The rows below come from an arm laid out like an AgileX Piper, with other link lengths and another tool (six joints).
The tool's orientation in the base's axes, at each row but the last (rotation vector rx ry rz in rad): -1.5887, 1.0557, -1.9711; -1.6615, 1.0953, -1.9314; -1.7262, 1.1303, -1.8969; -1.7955, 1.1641, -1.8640; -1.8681, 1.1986, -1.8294; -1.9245, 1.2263, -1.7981; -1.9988, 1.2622, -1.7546; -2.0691, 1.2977, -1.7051
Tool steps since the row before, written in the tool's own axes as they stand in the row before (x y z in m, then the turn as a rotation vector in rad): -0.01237, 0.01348, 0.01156, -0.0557, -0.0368, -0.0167; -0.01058, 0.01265, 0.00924, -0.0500, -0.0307, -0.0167; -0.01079, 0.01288, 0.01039, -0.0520, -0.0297, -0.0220; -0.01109, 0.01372, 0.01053, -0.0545, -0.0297, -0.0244; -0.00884, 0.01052, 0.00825, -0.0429, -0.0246, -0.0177; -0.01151, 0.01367, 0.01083, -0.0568, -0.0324, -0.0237; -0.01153, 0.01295, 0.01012, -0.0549, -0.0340, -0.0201; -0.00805, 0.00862, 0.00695, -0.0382, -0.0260, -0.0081
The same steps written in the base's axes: 0.01238, -0.00338, -0.01742, 0.0051, 0.0680, -0.0096; 0.00868, -0.00341, -0.01644, 0.0025, 0.0601, -0.0103; 0.00871, -0.00383, -0.01731, -0.0024, 0.0626, -0.0121; 0.00749, -0.00433, -0.01864, -0.0042, 0.0652, -0.0136; 0.00496, -0.00328, -0.01488, -0.0015, 0.0515, -0.0101; 0.00550, -0.00437, -0.01968, -0.0023, 0.0682, -0.0135; 0.00379, -0.00376, -0.01935, 0.0015, 0.0665, -0.0121; 0.00183, -0.00233, -0.01337, 0.0073, 0.0455, -0.0089
